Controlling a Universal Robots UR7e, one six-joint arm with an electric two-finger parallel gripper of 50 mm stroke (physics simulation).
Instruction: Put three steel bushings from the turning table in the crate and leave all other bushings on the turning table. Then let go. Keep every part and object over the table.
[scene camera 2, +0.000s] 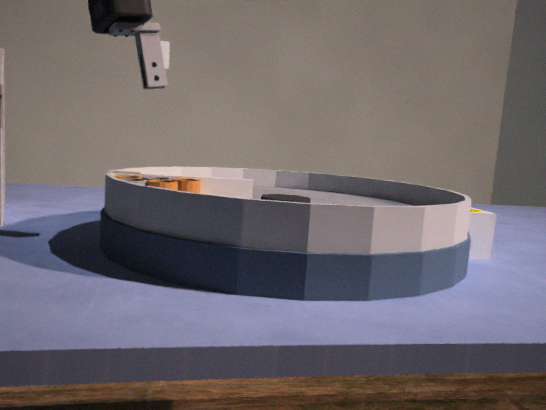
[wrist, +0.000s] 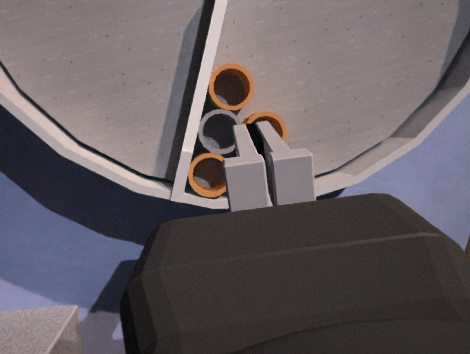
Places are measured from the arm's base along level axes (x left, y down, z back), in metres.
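Where they show: gripper, fingertip midpoint: (scene camera 2: 155, 87) (wrist: 252, 147).
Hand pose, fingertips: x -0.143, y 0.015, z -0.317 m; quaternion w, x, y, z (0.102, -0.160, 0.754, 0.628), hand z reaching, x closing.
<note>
After its pixels a point has its place.
My gripper (scene camera 2: 155, 88) {y 0.015, x -0.143, z -0.317 m} (wrist: 252, 147) {y 0.015, x -0.143, z -0.317 m} is shut and empty, above the near part of the turning table (scene camera 2: 340, 227) {y 0.130, x -0.327, z -0.475 m} (wrist: 67, 145) {y 0.120, x -0.036, z -0.289 m}. In the wrist view a grey steel bushing (wrist: 201, 131) {y 0.114, x -0.123, z -0.319 m} stands upright beside the divider (wrist: 203, 75) {y 0.112, x -0.116, z -0.357 m}, left of the fingertips. An orange bushing (wrist: 231, 66) {y 0.114, x -0.133, z -0.368 m} stands above it in the view. A second orange bushing (wrist: 284, 130) {y 0.114, x -0.181, z -0.334 m} is partly behind the fingertips, and a third orange bushing (wrist: 191, 175) {y 0.114, x -0.123, z -0.287 m} is in the corner by the rim. The fingers hide the space right of that corner. I cannot identify the crate in either view.
A grey speckled block (wrist: 35, 325) {y 0.160, x -0.027, z -0.133 m} shows at the bottom left of the wrist view. In the scene view a white box (scene camera 2: 482, 235) {y 0.162, x -0.169, z -0.716 m} with a yellow top stands behind the turning table's right side. A dark disc (scene camera 2: 285, 198) {y 0.131, x -0.131, z -0.473 m} shows inside the rim. A tall pale thing (scene camera 2: 1, 150) {y 0.098, x -0.050, z -0.138 m} shows at the left edge.
</note>
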